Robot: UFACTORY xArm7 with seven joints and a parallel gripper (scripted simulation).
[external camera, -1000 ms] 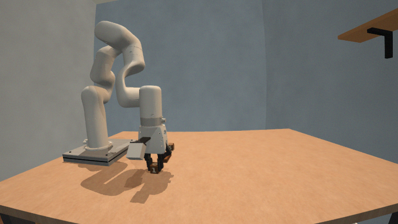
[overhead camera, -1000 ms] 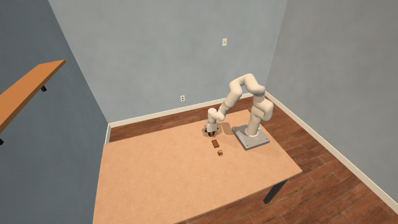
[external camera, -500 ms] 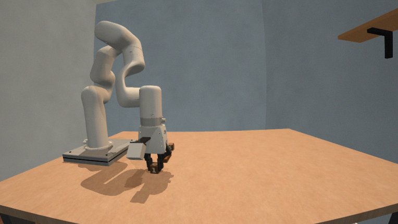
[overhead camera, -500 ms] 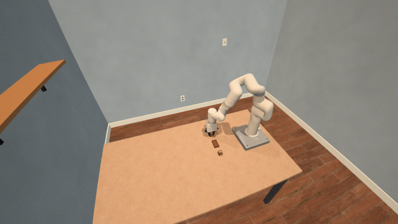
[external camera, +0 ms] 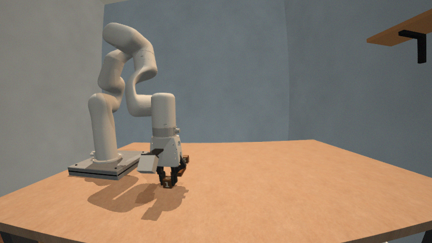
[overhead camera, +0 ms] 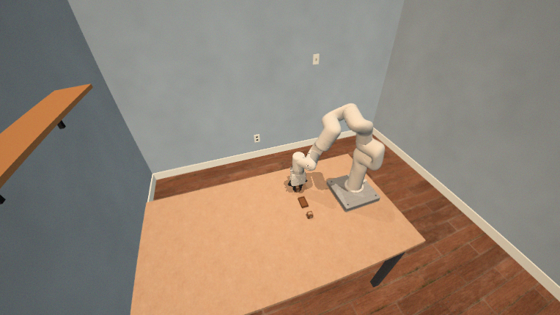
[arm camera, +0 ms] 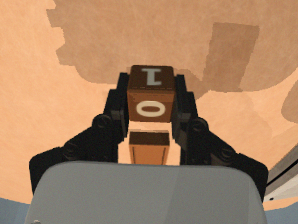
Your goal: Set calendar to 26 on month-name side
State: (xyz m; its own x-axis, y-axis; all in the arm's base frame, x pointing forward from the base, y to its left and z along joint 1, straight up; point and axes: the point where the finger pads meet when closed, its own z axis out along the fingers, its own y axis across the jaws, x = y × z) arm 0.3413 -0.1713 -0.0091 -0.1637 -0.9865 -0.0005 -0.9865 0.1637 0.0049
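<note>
Now: the brown cube 1 cm below my hand. Also, from my hand: brown tray 11 cm to the left, 2 cm below, 2 cm ahead.
</note>
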